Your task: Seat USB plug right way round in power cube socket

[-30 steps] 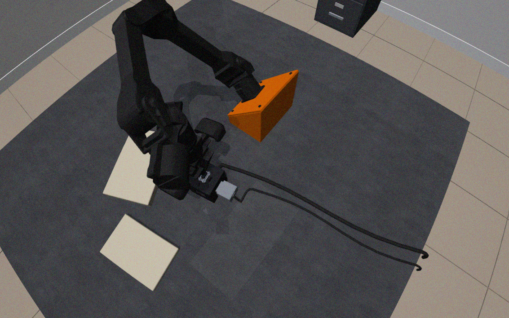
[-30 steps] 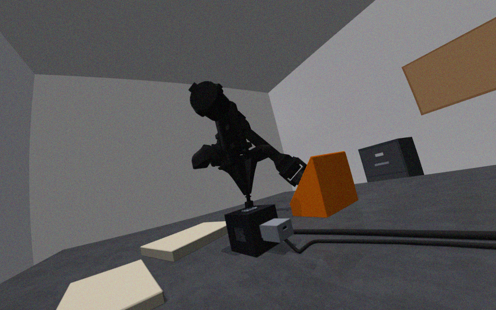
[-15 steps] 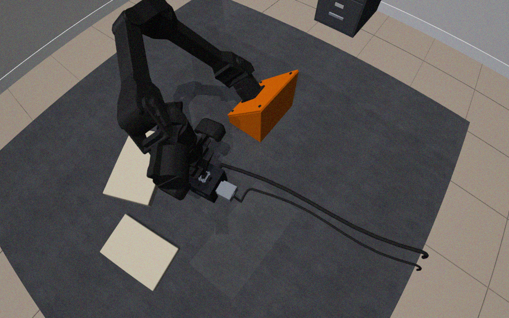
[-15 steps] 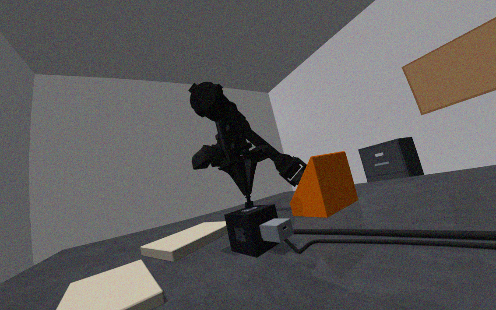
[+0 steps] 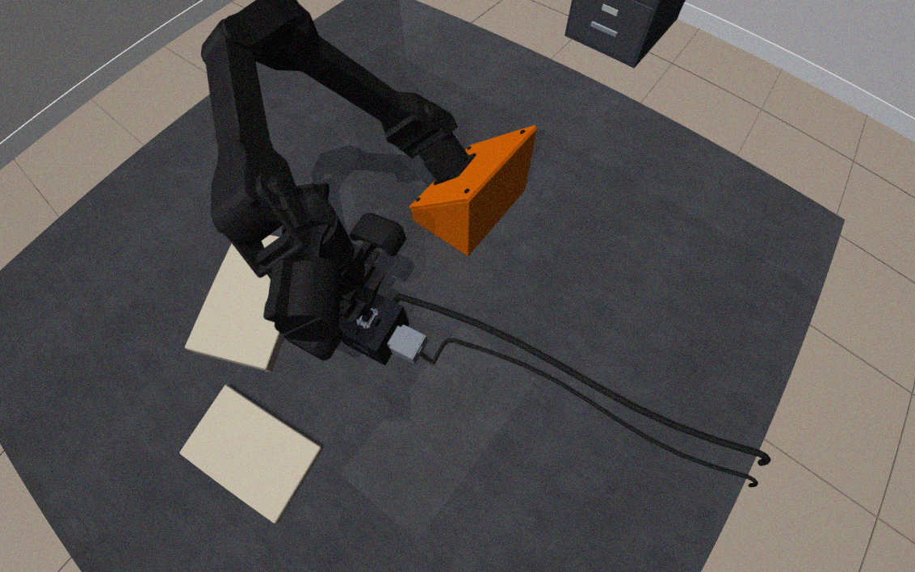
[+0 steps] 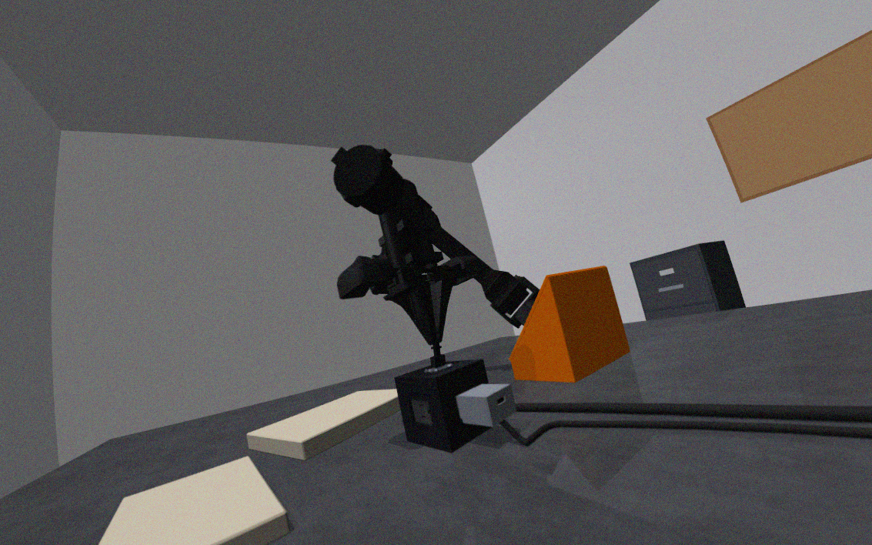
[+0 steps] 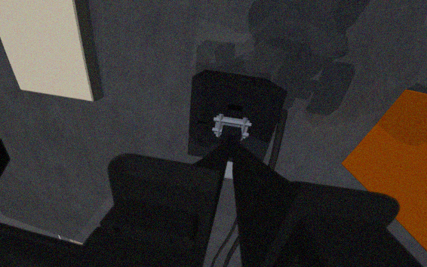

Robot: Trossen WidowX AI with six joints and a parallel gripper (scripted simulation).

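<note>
The small USB plug is 20 mm below my gripper tip. Round my gripper tip: metal USB socket (40 mm below).
</note>
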